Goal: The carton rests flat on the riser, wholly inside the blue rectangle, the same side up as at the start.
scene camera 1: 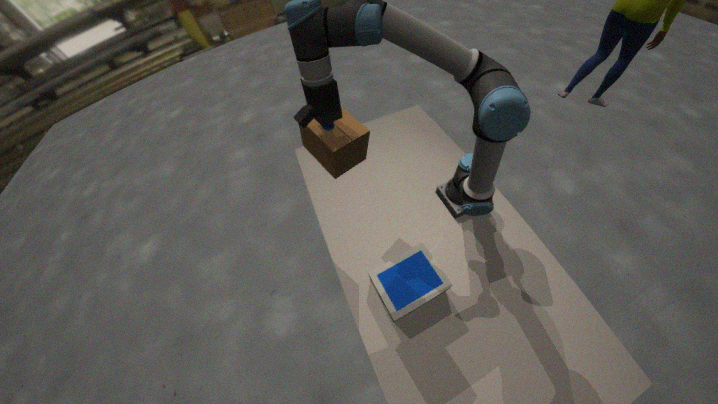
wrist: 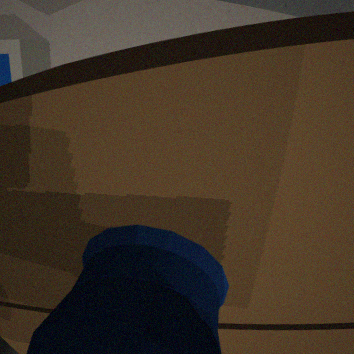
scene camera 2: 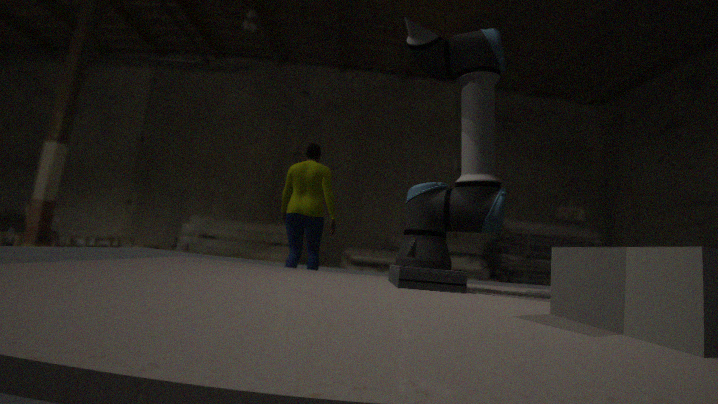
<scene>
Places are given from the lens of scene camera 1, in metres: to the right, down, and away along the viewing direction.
brown carton point(scene camera 1: 338, 150): -0.06, -0.14, 0.59
riser point(scene camera 1: 412, 279): 0.20, 0.29, 0.81
The marked spots on the brown carton and the riser are 0.54 m apart.
</scene>
